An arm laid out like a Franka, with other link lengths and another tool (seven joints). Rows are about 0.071 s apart.
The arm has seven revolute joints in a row. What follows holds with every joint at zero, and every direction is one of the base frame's. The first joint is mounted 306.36 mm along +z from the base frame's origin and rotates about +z. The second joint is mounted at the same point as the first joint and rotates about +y. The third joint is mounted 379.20 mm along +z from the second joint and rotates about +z. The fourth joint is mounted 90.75 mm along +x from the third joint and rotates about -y. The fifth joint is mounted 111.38 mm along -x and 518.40 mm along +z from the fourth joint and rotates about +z. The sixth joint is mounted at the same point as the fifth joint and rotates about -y. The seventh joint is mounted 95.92 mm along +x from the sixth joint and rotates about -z. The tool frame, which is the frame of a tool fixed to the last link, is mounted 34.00 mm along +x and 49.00 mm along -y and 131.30 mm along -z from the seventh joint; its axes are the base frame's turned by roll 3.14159, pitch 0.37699 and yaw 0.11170 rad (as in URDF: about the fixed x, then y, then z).
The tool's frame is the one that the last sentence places.
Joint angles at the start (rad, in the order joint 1, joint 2, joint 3, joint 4, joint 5, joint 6, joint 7):
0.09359 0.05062 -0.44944 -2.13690 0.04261 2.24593 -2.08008
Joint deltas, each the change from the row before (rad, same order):
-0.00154 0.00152 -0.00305 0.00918 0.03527 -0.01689 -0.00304
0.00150 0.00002 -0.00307 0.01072 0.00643 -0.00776 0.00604
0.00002 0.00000 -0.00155 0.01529 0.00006 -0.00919 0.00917
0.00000 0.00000 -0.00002 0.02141 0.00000 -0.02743 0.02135
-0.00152 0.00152 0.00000 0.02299 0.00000 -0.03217 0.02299
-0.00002 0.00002 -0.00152 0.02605 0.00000 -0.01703 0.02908
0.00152 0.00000 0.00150 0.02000 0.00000 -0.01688 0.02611
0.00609 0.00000 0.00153 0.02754 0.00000 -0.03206 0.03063
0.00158 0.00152 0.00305 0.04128 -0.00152 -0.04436 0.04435
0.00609 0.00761 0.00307 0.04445 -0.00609 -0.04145 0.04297
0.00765 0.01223 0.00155 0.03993 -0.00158 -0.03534 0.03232
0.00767 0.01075 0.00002 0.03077 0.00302 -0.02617 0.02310
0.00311 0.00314 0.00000 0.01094 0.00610 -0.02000 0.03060
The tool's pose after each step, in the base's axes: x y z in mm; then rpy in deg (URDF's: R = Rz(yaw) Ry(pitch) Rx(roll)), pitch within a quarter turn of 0, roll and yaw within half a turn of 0. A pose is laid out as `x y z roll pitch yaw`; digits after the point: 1 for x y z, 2 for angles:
703.0 -203.7 356.0 175.82 21.43 101.00
705.6 -205.7 362.0 175.48 21.23 100.27
709.2 -208.1 370.4 175.14 21.35 99.58
713.1 -209.7 380.4 175.44 21.03 98.57
716.6 -212.1 389.7 176.00 20.61 97.49
722.4 -215.9 404.2 175.52 20.70 95.65
727.2 -215.8 414.8 175.35 20.63 94.35
733.1 -212.1 428.4 175.61 20.33 93.26
740.2 -211.4 448.2 175.94 20.07 91.33
749.2 -207.5 466.0 176.39 20.24 89.87
757.9 -202.3 478.6 176.92 20.33 88.91
764.8 -197.2 487.7 177.27 20.24 88.21
766.7 -195.4 490.2 177.93 19.71 86.82

